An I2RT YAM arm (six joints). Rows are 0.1 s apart.
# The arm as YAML. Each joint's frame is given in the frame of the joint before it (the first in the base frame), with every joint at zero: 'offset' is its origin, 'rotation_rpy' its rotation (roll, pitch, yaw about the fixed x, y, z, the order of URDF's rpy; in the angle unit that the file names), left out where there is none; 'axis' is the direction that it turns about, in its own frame. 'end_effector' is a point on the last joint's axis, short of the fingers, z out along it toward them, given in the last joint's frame.
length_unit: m
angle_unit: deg
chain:
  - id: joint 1
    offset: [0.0, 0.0, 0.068]
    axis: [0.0, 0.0, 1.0]
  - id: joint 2
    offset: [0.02, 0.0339, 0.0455]
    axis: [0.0, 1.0, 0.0]
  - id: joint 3
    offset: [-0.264, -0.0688, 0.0]
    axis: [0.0, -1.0, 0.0]
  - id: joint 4
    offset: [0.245, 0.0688, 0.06]
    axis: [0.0, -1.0, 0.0]
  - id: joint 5
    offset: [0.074, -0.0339, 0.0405]
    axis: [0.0, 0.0, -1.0]
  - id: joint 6
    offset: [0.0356, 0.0, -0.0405]
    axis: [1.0, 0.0, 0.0]
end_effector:
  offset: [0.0, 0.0, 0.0]
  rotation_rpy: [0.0, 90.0, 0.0]
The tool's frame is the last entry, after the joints.
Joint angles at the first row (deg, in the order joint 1, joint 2, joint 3, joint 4, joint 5, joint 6):
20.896, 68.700, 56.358, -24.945, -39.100, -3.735
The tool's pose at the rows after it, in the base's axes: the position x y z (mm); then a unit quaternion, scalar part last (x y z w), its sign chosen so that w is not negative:
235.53, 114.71, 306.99, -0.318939, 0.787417, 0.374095, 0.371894
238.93, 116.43, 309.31, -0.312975, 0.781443, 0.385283, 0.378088
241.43, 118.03, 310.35, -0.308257, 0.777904, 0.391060, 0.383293
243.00, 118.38, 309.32, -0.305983, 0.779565, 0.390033, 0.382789
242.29, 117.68, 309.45, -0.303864, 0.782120, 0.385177, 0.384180
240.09, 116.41, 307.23, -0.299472, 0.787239, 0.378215, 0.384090
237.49, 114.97, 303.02, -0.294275, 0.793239, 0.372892, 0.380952
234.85, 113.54, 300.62, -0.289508, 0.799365, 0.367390, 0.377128
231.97, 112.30, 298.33, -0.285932, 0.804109, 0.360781, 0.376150
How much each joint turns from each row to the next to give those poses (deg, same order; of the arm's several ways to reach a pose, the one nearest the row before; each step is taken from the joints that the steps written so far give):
0.020, 0.575, 0.395, 1.855, -1.292, 1.955
0.003, 0.485, 0.154, 2.268, -0.806, 1.799
0.111, 0.374, -0.014, 1.823, -0.177, 1.308
-0.029, 0.364, 0.044, 0.230, 0.223, 0.168
-0.017, -0.239, -0.054, -0.301, 0.673, -0.079
0.022, -0.574, -0.688, -0.277, 1.052, 0.027
-0.001, -0.594, -1.062, -0.211, 0.847, 0.149
0.004, -0.572, -0.596, -0.764, 0.826, 0.078
0.080, -0.688, -0.741, -0.403, 0.983, 0.001

